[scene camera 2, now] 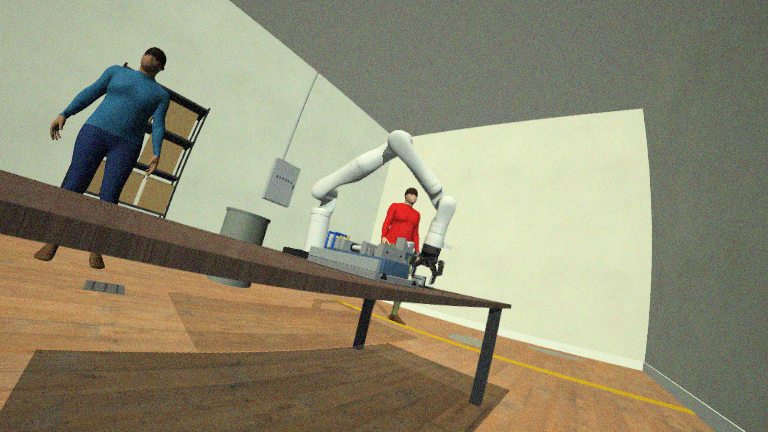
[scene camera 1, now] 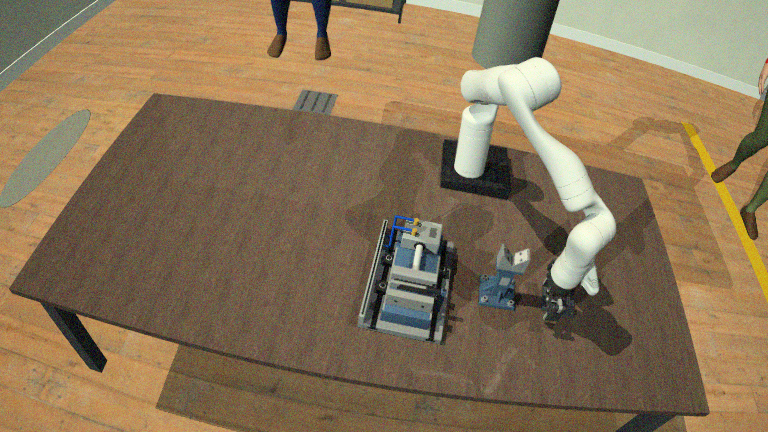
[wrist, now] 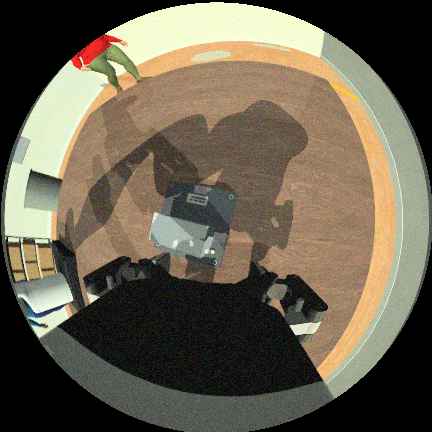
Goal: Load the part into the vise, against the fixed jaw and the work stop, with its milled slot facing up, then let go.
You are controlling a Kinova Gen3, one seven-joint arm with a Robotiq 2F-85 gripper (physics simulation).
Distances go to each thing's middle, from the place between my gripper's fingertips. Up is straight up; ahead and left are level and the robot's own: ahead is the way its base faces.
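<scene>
The grey part (wrist: pixel 194 238) now has my gripper 2 cm to the right of it and 4 cm past it.
</scene>
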